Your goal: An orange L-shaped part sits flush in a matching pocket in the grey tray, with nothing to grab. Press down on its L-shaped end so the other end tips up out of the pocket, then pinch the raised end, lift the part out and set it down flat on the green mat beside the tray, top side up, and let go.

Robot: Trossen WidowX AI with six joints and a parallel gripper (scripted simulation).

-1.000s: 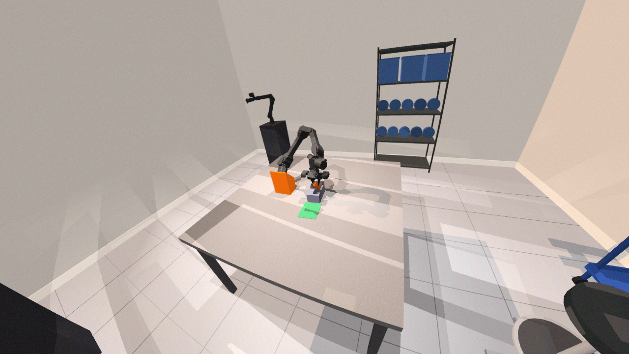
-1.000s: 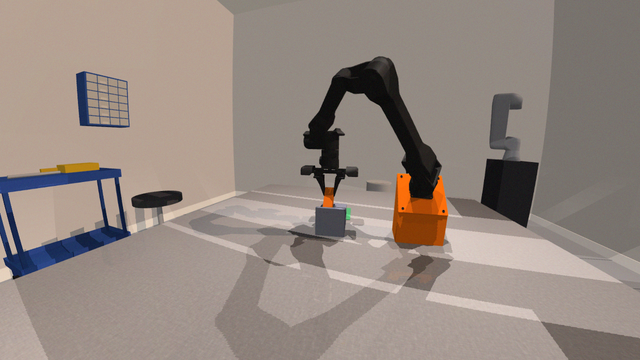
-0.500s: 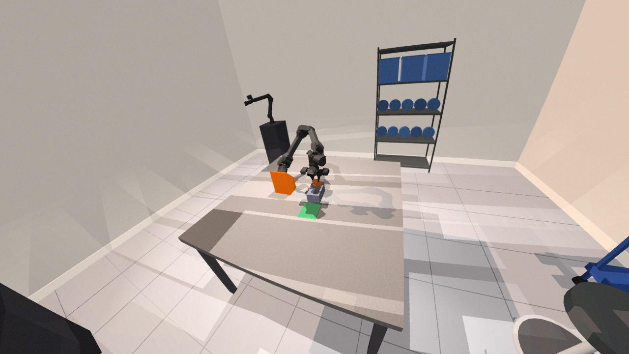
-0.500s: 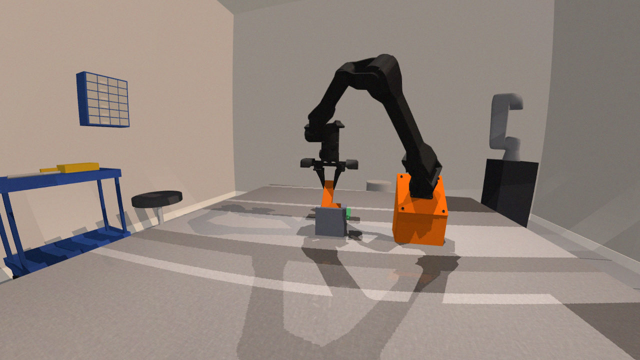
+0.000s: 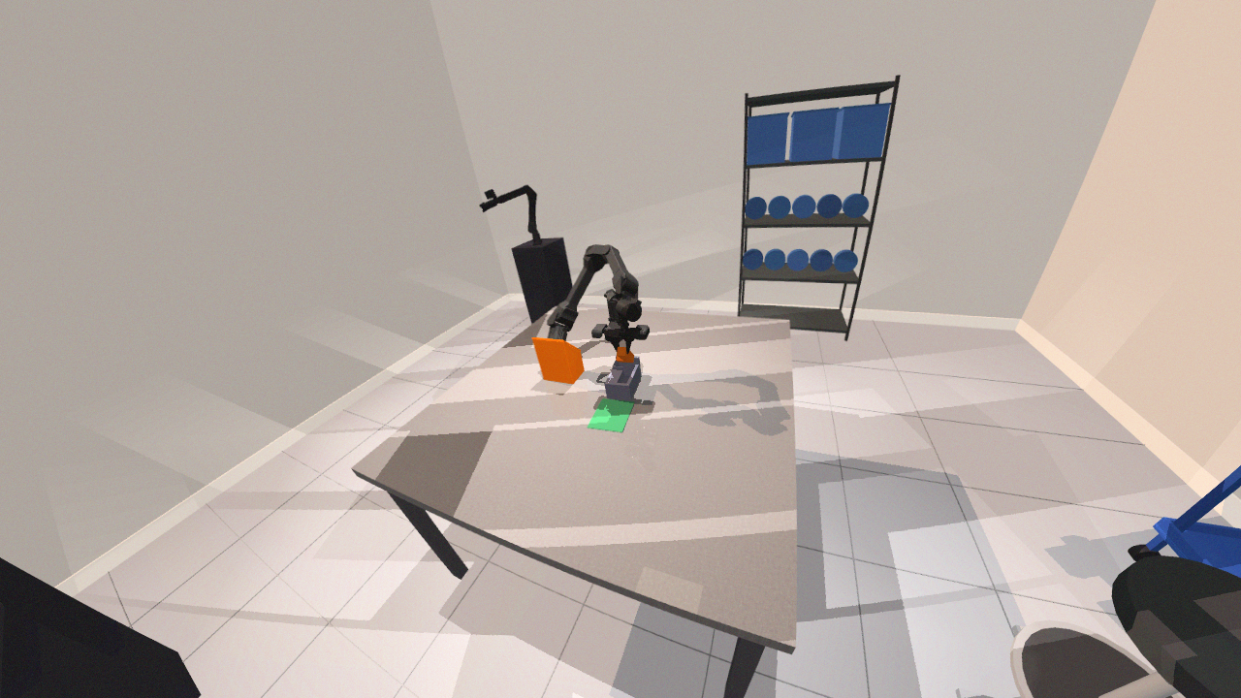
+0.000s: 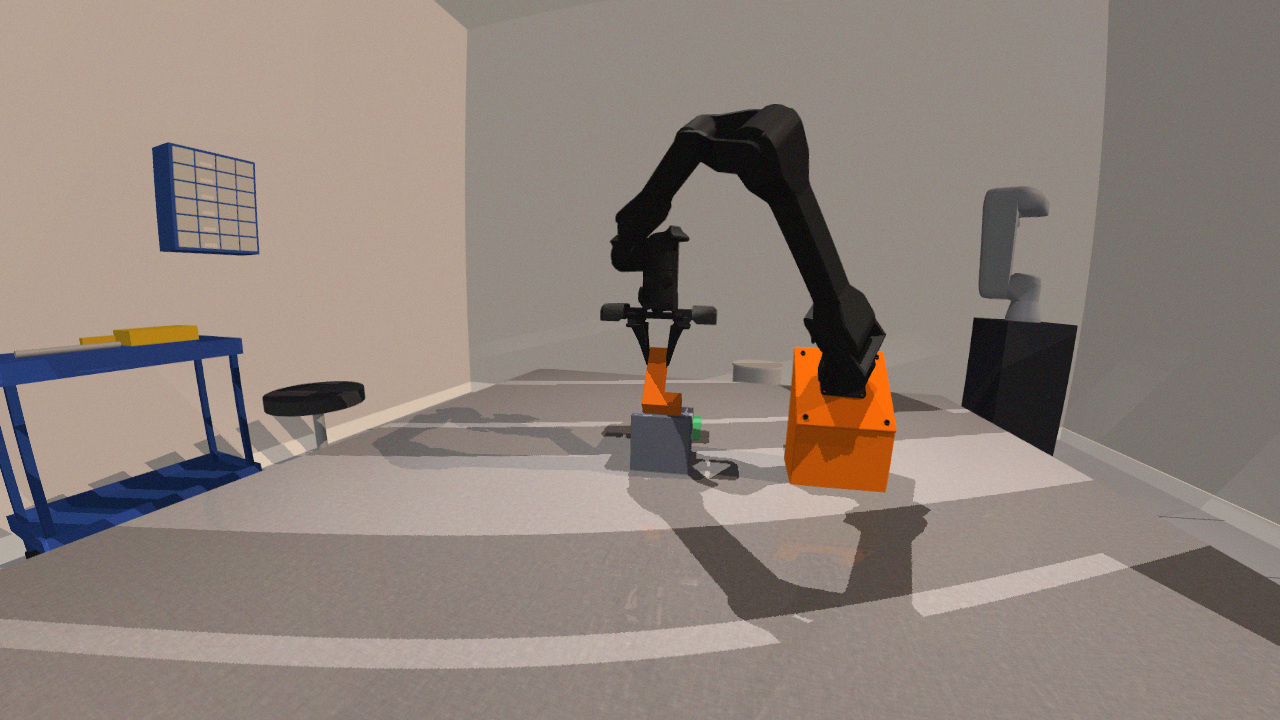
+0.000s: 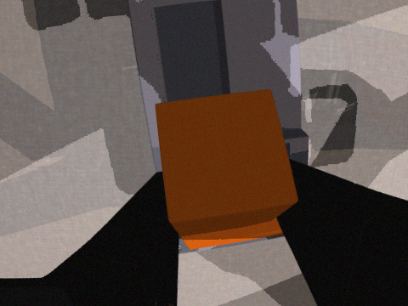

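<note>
Now: the green mat 170 mm below my gripper tip and 150 mm to the right of it. From my gripper tip the other things lie so: orange L-shaped part: 30 mm to the left, 30 mm below, 20 mm behind.
</note>
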